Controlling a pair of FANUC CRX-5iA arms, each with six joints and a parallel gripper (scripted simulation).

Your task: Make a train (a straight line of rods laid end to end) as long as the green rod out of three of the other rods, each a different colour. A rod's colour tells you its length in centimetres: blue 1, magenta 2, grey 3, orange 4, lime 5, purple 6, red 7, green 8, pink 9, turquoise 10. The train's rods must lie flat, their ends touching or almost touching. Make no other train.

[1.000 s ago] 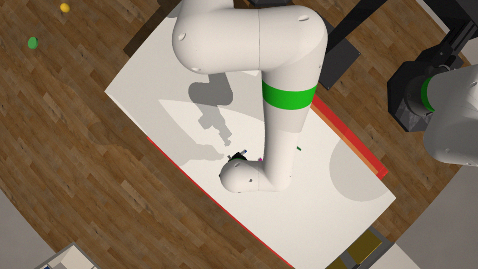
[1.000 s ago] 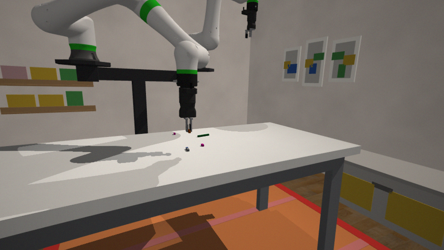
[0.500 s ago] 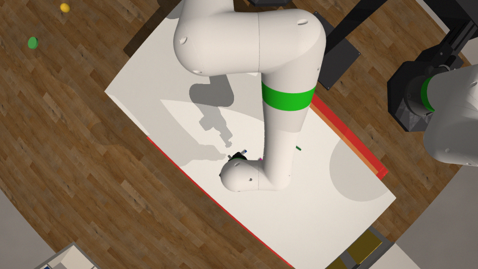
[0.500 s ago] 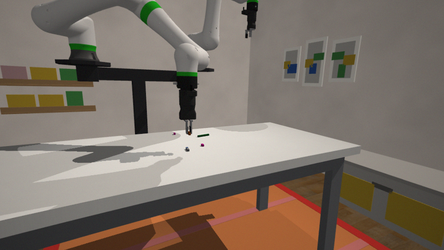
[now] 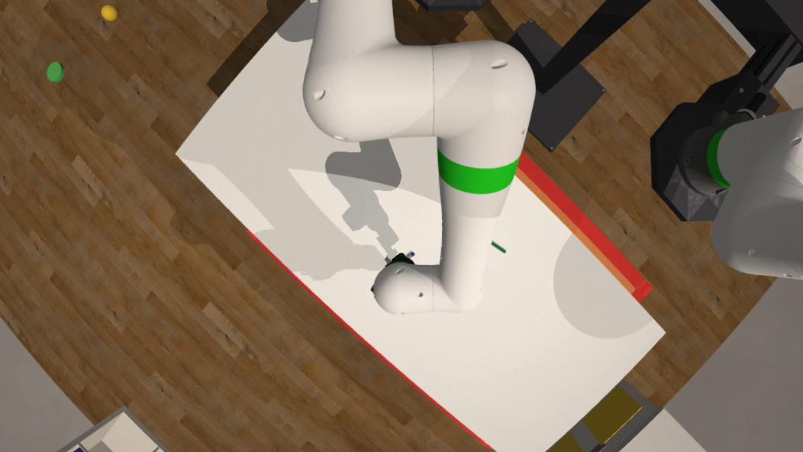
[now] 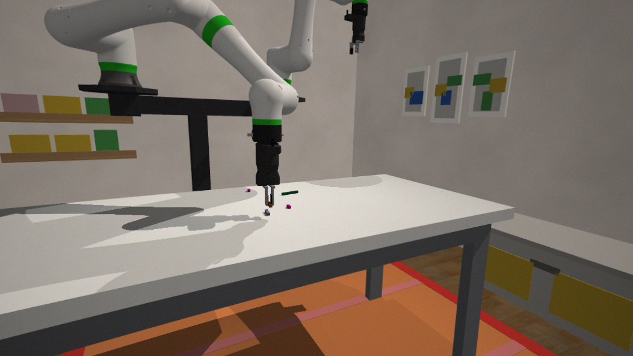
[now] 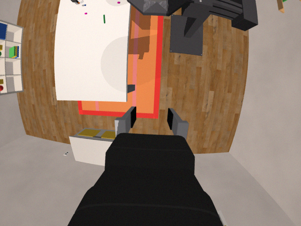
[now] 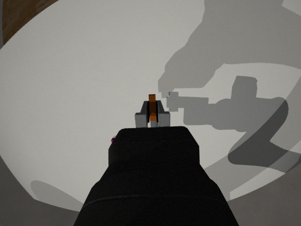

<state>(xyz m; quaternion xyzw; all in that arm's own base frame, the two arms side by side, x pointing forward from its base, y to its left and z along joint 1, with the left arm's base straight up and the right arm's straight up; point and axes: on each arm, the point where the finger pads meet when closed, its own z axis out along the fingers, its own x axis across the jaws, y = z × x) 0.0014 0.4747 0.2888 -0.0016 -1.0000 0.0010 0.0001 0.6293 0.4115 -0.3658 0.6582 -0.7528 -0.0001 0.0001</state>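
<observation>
Now: right hand 40 mm past the grey rod, 10 mm to the right of it and 60 mm above it. Round my right hand: green rod (250 mm behind, 210 mm to the left, 60 mm below); orange rod (20 mm below); blue rod (60 mm behind, 10 mm to the left, 60 mm below).
</observation>
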